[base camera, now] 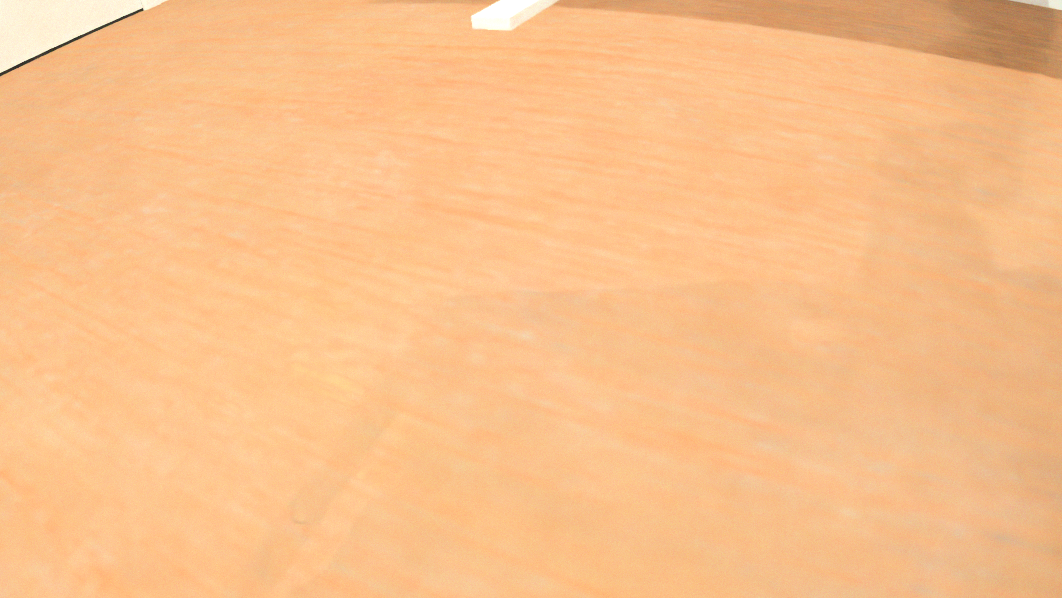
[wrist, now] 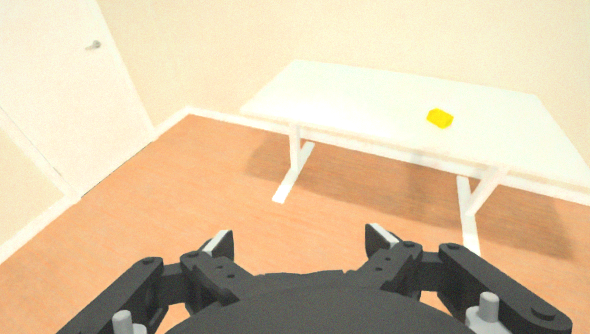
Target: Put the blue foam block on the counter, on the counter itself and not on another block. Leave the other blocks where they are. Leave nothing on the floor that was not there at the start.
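Places are measured from the arm's base along level axes (x down, y back, z left), in centimetres.
Pixels of known places: gripper, fingertip midpoint: point(wrist: 299, 241).
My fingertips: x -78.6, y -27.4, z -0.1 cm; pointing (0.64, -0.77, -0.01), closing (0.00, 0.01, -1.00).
Note:
Ahead of a thing's pixels: the offset from my fingertips to its top centre. "pt": to the spot under its first point. Level surfaces: height alone.
My gripper point(wrist: 299, 241) is open in the wrist view, with no object between its fingers. The blue foam block does not show in the base camera view or the wrist view. A yellow block @(dx +41.8, dy -81.9, dz -68.9 cm) point(wrist: 440, 118) lies on top of a white table @(dx +46.3 cm) point(wrist: 340, 95) at the upper right of the wrist view, well beyond and above the fingertips in the picture. I cannot tell from these frames whether this white table is the counter.
The table's left foot point(wrist: 287, 182) and right foot point(wrist: 469, 220) stand on the wooden floor @(dx +118.3 cm) point(wrist: 200, 165) point(base camera: 520, 222). A white foot end @(pt dx +116.8, dy -98.0, dz +10.1 cm) point(base camera: 494, 22) shows at the top of the base camera view. A white door point(wrist: 60, 75) is at the left, with walls behind.

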